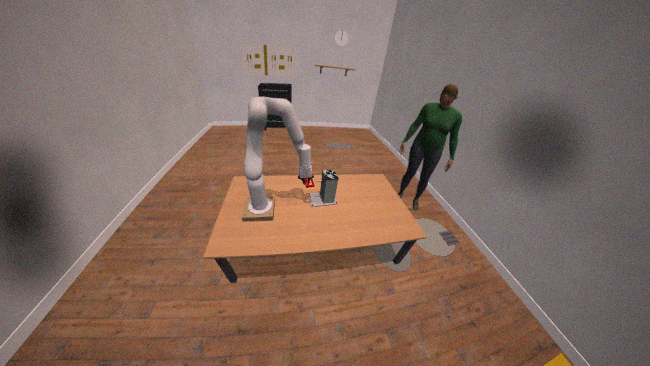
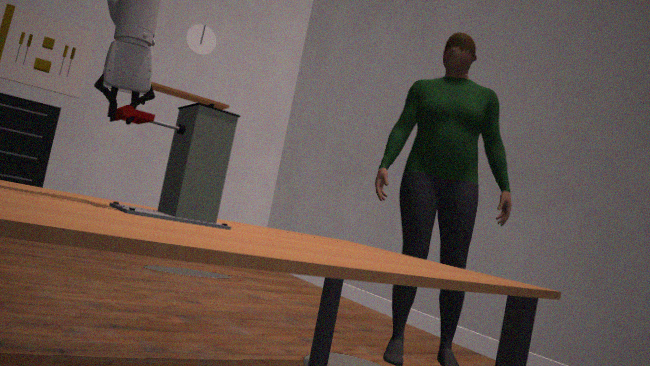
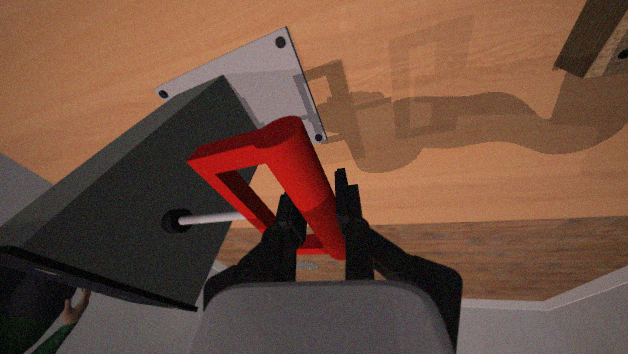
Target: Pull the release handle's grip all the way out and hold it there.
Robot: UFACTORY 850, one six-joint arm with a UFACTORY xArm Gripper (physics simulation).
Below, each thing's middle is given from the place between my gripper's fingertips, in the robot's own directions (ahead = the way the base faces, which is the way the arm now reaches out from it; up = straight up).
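Scene:
Grey base plate (image 2: 127, 209): from my hand, 15 cm ahead, 4 cm to the left, 18 cm below.

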